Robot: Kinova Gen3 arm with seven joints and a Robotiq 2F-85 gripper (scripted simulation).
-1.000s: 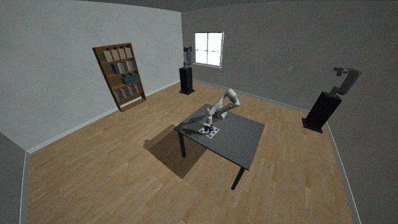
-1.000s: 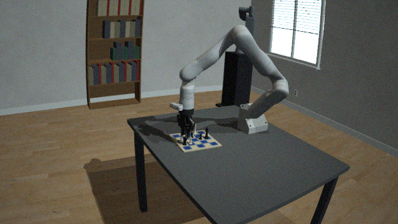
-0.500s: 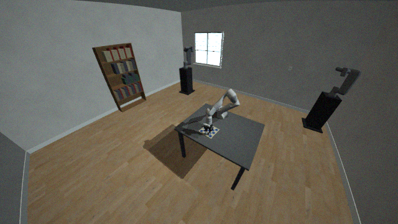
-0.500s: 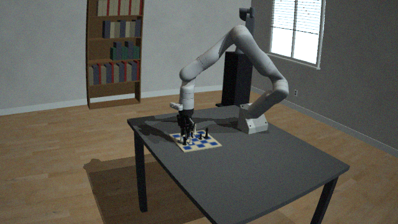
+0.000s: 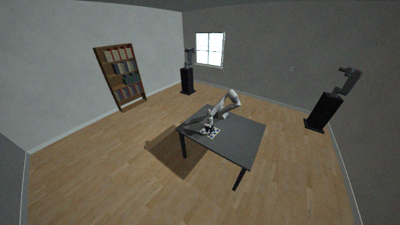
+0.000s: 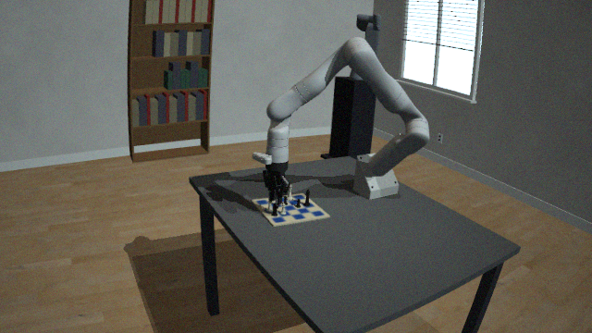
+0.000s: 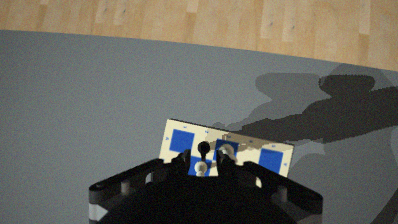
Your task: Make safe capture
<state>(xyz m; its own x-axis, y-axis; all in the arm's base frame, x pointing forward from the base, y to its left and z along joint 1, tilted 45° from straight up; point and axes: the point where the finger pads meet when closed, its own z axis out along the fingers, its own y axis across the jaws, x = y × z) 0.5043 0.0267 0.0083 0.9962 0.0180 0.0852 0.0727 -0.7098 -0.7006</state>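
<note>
Right now my hand is 8 cm past the blue-and-cream chessboard, 7 cm above it and 3 cm to the left of it. From my hand the other things lie so: tall white piece: 12 cm behind, 10 cm to the right, 3 cm below.
</note>
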